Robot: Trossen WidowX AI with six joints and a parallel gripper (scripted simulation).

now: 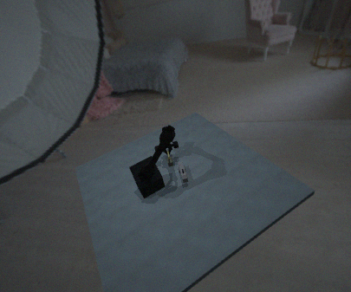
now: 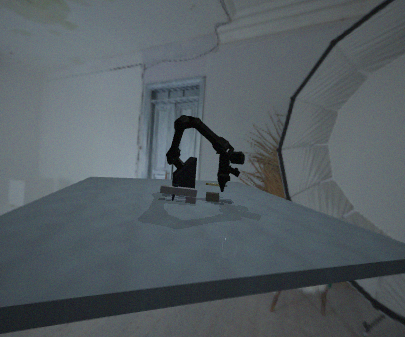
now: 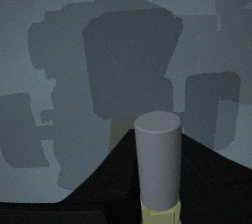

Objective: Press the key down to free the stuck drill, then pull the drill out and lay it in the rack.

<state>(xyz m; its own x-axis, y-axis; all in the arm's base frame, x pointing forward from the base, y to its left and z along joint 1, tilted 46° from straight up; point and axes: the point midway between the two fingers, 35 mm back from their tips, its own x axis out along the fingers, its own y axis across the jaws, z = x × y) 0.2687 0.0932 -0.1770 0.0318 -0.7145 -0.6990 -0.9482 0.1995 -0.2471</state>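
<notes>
The drill is 1 cm behind my gripper tip, 4 cm to the right of it and 3 cm above it. The rest, counted from my gripper tip: grey sleeve: 23 cm to the right, 1 cm below.
</notes>
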